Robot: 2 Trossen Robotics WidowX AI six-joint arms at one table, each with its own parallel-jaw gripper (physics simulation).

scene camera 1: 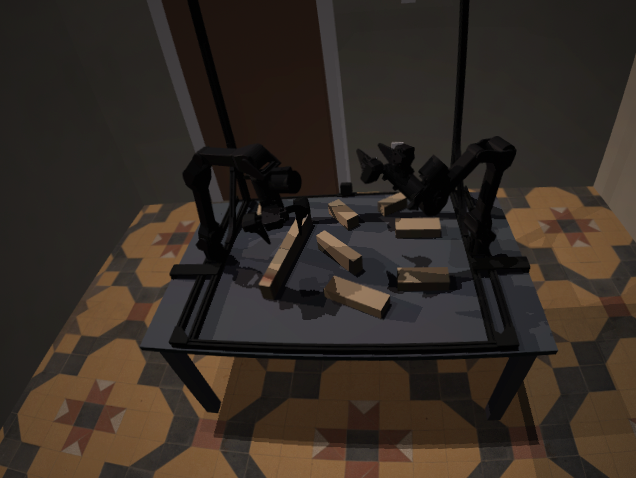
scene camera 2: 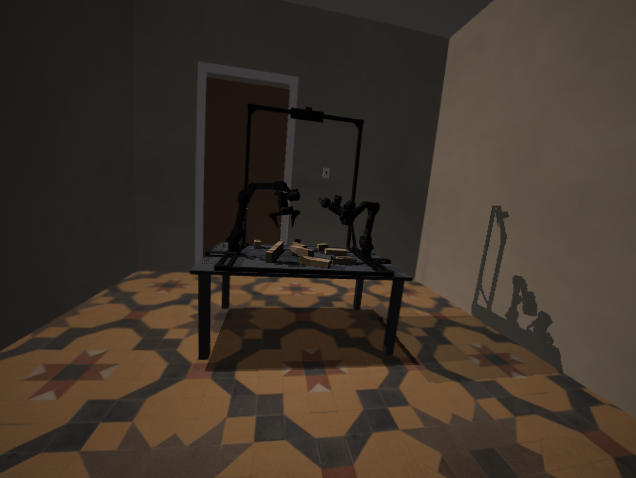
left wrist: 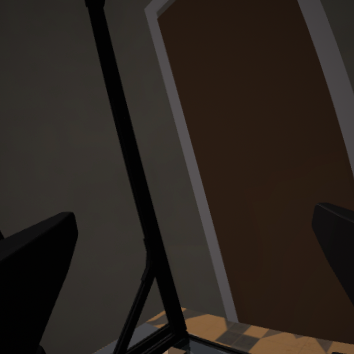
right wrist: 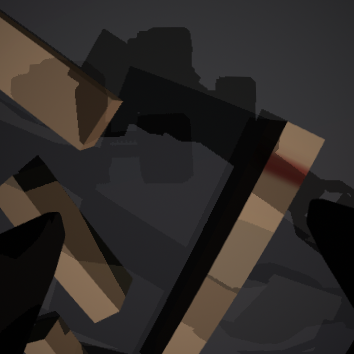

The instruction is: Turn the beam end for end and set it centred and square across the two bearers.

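Where they show: left gripper, fingertip midpoint: (scene camera 1: 368,147) (scene camera 2: 321,199) (left wrist: 196,219); right gripper, fingertip midpoint: (scene camera 1: 285,239) (scene camera 2: 285,227) (right wrist: 187,217); left arm's base at its link origin: (scene camera 1: 478,249) (scene camera 2: 365,256); right arm's base at its link origin: (scene camera 1: 215,255) (scene camera 2: 233,250).
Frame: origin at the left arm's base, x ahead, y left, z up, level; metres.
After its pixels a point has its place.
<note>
The beam (scene camera 1: 282,255) @[x 0.646, y 0.051, z 0.044 m] (scene camera 2: 275,251) @[x 0.642, y 0.092, z 0.030 m] (right wrist: 250,240) @[x 0.661, y 0.073, z 0.044 m] is a long wooden bar with a red band near its front end. It lies on the table at the left of scene camera 1, slanting away from the viewer. Two shorter wooden blocks, a rear one (scene camera 1: 418,226) @[x 0.192, y -0.104, z 0.019 m] and a front one (scene camera 1: 423,279) @[x 0.201, y 0.146, z 0.019 m], lie roughly parallel at the right; which blocks are the bearers I cannot tell. My right gripper (scene camera 1: 284,235) @[x 0.593, y 0.144, z 0.193 m] (scene camera 2: 285,225) @[x 0.593, y 0.144, z 0.193 m] (right wrist: 187,217) @[x 0.593, y 0.144, z 0.193 m] is open and empty above the beam, fingers pointing down. My left gripper (scene camera 1: 370,148) @[x 0.352, y -0.024, z 0.378 m] (scene camera 2: 328,198) @[x 0.352, y -0.024, z 0.378 m] (left wrist: 196,219) @[x 0.352, y -0.024, z 0.378 m] is open and empty, raised high, away from the beam.
Other wooden blocks lie around: one at the front centre (scene camera 1: 359,295) @[x 0.393, y 0.204, z 0.019 m], one at the middle (scene camera 1: 339,250) @[x 0.460, y 0.035, z 0.044 m] (right wrist: 90,275) @[x 0.508, y -0.007, z 0.042 m], one behind it (scene camera 1: 343,213) @[x 0.459, y -0.183, z 0.028 m], and one at the back (scene camera 1: 392,204) @[x 0.276, y -0.236, z 0.021 m]. Black rails edge the table (scene camera 1: 334,334) @[x 0.463, y 0.316, z -0.019 m]. Dark uprights (left wrist: 127,145) @[x 0.882, y -0.353, z 0.526 m] stand at its back.
</note>
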